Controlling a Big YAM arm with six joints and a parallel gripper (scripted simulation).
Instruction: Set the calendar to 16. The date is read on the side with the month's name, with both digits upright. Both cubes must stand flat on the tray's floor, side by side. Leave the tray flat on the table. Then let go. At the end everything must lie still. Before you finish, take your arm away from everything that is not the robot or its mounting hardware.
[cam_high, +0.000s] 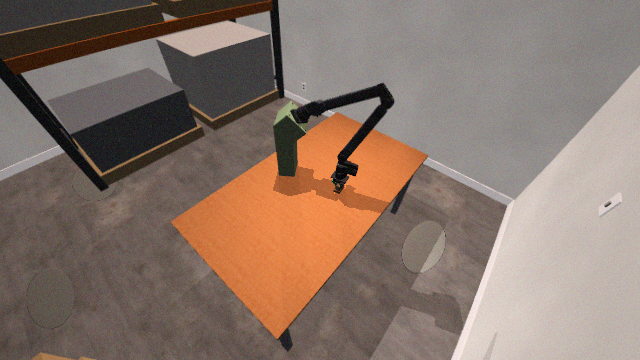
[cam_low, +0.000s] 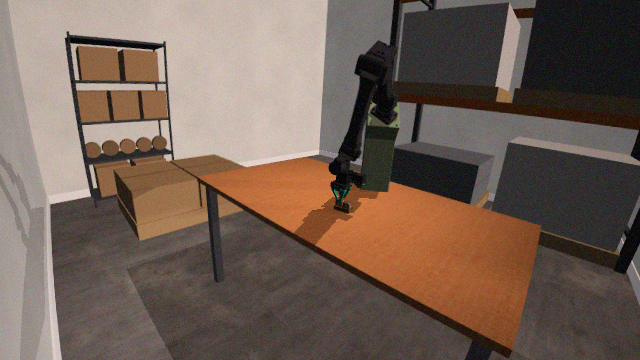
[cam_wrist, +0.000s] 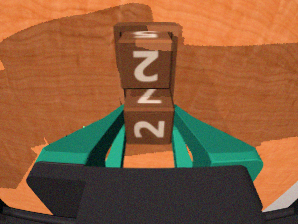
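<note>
My hand is 1 cm above the brown calendar cube. The rest, counted from my hand: dark calendar tray: 4 cm below, 2 cm to the left, 1 cm behind.
</note>
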